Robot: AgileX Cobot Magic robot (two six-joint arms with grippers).
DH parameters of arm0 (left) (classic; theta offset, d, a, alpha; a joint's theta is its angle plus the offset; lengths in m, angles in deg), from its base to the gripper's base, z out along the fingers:
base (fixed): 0 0 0 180
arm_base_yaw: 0 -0.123 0 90
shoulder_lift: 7.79 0 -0.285 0
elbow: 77.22 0 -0.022 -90
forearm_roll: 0 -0.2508 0 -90
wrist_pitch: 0 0 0.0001 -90
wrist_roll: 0 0.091 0 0
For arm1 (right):
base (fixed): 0 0 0 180
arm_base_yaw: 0 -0.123 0 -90
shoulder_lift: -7.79 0 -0.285 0
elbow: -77.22 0 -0.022 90
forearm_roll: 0 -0.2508 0 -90
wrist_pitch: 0 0 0.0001 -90
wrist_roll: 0 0.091 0 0
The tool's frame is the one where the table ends.
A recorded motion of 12 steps. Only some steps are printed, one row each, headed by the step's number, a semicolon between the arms.
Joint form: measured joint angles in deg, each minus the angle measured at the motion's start. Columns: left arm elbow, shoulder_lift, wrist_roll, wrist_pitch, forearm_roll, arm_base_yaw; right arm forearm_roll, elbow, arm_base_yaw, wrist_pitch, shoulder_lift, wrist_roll.
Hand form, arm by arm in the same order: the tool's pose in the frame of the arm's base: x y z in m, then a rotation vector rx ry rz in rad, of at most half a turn. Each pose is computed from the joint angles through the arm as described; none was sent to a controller.
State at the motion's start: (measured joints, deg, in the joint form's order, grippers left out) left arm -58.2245 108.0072 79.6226 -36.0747 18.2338 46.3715; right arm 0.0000 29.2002 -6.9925 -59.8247 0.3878 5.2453
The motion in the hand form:
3: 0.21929 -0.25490 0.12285 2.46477 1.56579 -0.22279; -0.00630 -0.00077 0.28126 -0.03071 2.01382 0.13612
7: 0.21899 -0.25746 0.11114 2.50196 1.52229 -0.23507; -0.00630 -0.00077 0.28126 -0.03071 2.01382 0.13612
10: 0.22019 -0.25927 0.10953 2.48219 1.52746 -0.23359; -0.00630 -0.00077 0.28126 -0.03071 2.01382 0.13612
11: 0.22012 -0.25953 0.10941 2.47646 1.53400 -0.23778; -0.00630 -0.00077 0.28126 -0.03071 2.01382 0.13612
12: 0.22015 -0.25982 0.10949 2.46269 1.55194 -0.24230; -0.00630 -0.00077 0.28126 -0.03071 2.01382 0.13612
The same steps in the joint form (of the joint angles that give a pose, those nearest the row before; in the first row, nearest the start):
3: 0.00 1.39 4.09 1.16 0.95 0.00; 0.00 0.00 0.00 0.00 0.00 0.00
7: 0.00 3.47 7.60 2.22 2.43 0.21; 0.00 0.00 0.00 0.00 0.00 0.00
10: -0.10 3.86 7.77 3.29 3.22 0.25; 0.00 0.00 0.00 0.00 0.00 0.00
11: -0.10 3.89 7.69 3.33 3.52 0.25; 0.00 0.00 0.00 0.00 0.00 0.00
12: -0.10 3.89 7.06 3.45 3.82 0.25; 0.00 0.00 0.00 0.00 0.00 0.00

